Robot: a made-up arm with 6 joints.
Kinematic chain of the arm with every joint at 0, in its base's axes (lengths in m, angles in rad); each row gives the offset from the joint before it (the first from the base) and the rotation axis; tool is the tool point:
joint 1: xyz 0 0 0.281 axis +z
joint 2: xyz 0 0 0 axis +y
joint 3: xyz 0 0 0.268 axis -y
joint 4: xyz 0 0 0 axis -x
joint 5: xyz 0.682 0 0 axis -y
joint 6: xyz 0 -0.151 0 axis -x
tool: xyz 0 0 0
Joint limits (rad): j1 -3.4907..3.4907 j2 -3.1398..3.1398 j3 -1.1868..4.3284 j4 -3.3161..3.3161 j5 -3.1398..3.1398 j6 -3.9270..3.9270
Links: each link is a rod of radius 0.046 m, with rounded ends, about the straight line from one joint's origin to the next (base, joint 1, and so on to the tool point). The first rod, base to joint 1, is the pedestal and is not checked.
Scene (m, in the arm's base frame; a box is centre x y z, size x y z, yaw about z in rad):
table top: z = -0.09
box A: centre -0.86 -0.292 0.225 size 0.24 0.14 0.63 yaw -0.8
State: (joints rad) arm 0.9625 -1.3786 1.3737 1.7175 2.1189 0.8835
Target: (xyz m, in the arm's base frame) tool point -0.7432 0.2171 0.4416
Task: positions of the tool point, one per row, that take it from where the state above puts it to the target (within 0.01 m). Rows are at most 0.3 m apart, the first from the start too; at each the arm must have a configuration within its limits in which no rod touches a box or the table.
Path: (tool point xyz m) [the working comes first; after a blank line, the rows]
Joints at the target: -0.1897 -2.4176 -0.0145 2.0760 2.1189 0.8835
Straight joint move there: touches box A.

1: -0.7071 -0.5838 0.5688
2: -0.7735 -0.3668 0.6763
3: -0.7549 -0.1524 0.7699
4: -0.7988 -0.0296 0.6502
5: -0.7934 0.0984 0.5384
6: -0.7432 0.2171 0.4416

